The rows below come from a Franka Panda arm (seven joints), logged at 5 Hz.
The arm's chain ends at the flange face. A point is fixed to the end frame.
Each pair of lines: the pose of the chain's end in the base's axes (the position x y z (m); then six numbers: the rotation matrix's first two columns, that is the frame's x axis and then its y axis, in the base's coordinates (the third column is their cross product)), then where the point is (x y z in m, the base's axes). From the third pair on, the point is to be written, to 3 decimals.
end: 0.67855 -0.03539 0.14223 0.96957 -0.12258 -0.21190 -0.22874 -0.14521 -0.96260
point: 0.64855 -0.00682 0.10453
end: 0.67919 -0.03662 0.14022 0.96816 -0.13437 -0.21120 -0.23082 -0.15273 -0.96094
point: 0.64945 -0.00814 0.10225
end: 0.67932 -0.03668 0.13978 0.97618 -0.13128 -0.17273 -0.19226 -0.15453 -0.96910
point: 0.651 -0.008 0.101
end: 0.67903 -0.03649 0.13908 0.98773 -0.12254 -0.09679 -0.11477 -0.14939 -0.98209
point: 0.654 -0.008 0.098
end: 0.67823 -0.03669 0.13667 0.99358 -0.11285 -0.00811 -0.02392 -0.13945 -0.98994
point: 0.656 -0.008 0.094
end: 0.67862 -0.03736 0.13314 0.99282 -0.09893 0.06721 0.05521 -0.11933 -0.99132
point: 0.660 -0.008 0.089
